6 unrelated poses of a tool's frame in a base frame.
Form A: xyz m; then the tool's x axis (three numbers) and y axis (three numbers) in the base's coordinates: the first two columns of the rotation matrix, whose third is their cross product.
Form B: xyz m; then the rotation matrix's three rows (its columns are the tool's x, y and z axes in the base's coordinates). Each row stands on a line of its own. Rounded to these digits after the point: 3 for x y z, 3 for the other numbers.
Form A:
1: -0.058 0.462 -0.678 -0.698 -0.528 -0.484 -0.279 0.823 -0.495
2: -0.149 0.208 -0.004 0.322 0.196 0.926 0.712 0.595 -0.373
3: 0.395 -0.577 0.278 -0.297 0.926 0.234 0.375 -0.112 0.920
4: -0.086 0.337 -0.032 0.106 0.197 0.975 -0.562 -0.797 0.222
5: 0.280 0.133 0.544 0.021 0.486 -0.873 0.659 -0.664 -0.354
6: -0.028 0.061 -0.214 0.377 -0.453 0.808 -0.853 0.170 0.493
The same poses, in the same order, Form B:
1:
-0.058 0.462 -0.678
-0.698 -0.279 0.660
-0.528 0.823 -0.210
-0.484 -0.495 -0.722

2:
-0.149 0.208 -0.004
0.322 0.712 -0.624
0.196 0.595 0.779
0.926 -0.373 0.052

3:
0.395 -0.577 0.278
-0.297 0.375 0.878
0.926 -0.112 0.361
0.234 0.920 -0.314

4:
-0.086 0.337 -0.032
0.106 -0.562 0.821
0.197 -0.797 -0.571
0.975 0.222 0.026

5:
0.280 0.133 0.544
0.021 0.659 -0.752
0.486 -0.664 -0.568
-0.873 -0.354 -0.334

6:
-0.028 0.061 -0.214
0.377 -0.853 -0.361
-0.453 0.170 -0.875
0.808 0.493 -0.322

